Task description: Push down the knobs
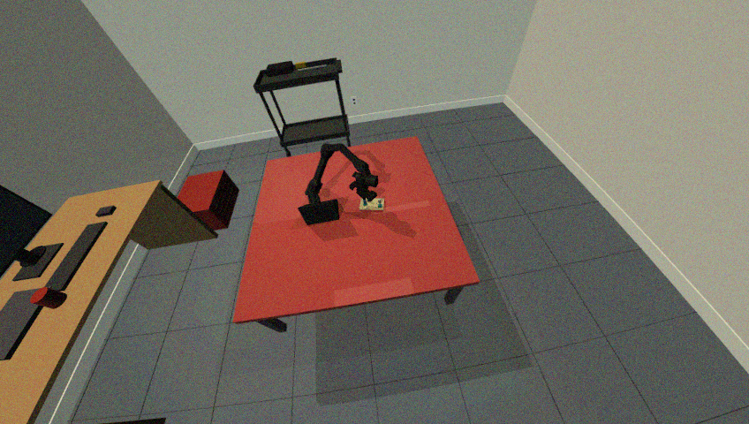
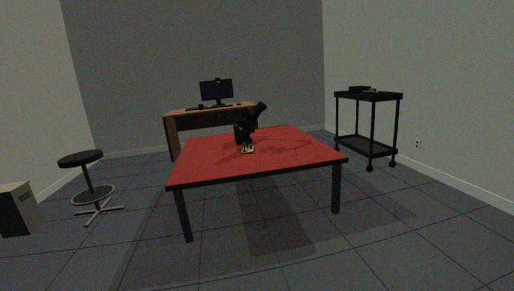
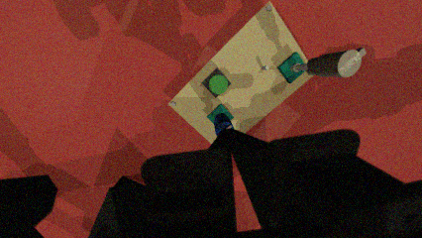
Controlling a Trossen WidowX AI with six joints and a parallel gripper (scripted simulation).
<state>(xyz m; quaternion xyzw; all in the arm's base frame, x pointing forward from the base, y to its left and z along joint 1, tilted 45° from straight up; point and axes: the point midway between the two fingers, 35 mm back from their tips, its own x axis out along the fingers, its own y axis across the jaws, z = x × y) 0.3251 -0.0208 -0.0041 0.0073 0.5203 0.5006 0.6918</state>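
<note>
My gripper tip is 20 mm above the blue knob. Round my gripper tip: grey knob: 100 mm ahead, 30 mm to the right.
</note>
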